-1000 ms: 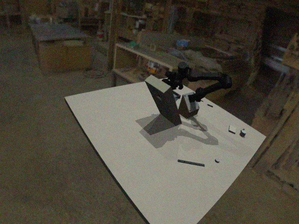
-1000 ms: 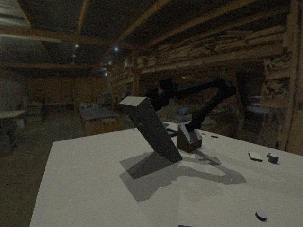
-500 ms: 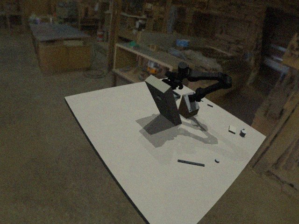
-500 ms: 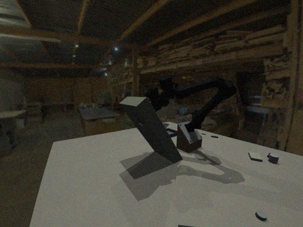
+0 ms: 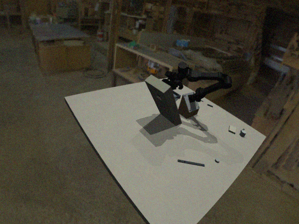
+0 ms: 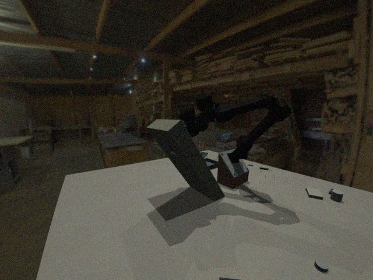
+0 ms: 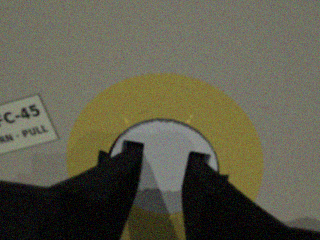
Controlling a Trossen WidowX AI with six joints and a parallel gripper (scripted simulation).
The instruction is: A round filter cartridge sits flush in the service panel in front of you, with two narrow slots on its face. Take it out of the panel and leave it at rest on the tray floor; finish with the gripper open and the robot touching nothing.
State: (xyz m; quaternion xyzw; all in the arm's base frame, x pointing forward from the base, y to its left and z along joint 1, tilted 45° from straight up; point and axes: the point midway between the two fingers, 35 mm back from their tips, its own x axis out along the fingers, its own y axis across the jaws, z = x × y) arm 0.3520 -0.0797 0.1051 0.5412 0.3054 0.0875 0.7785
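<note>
The blue-grey tray lies 420 mm behind my gripper tip, 300 mm to the right of it and 260 mm below it. Round my gripper tip: round grey filter cartridge (10 mm below, 10 mm ahead).
</note>
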